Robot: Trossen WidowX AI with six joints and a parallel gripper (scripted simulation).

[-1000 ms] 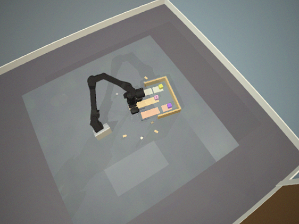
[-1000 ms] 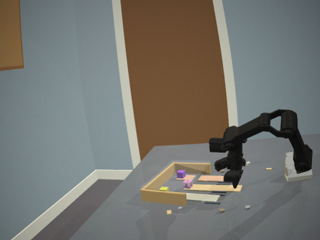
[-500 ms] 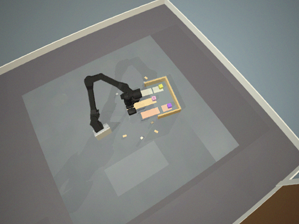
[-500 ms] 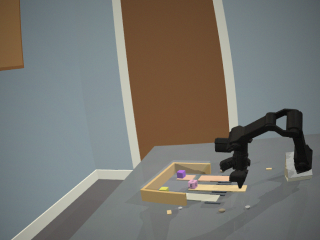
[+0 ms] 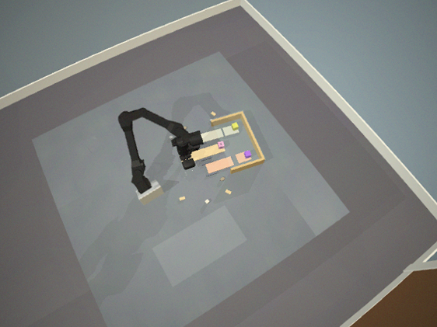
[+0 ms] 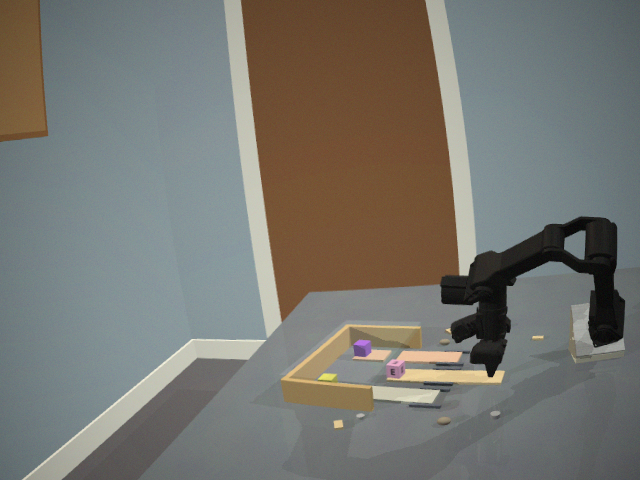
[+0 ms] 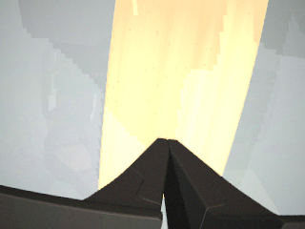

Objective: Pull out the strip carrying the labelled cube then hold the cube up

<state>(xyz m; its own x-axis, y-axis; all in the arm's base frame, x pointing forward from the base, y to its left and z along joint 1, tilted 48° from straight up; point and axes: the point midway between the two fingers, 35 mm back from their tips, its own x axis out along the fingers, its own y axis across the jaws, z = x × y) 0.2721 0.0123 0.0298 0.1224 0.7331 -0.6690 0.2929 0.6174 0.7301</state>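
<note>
Right now the tan strip is 9 cm ahead of my gripper tip and 3 cm to the right of it. Also, from my gripper tip: pink labelled cube 20 cm ahead, 6 cm to the right, 2 cm above.
</note>
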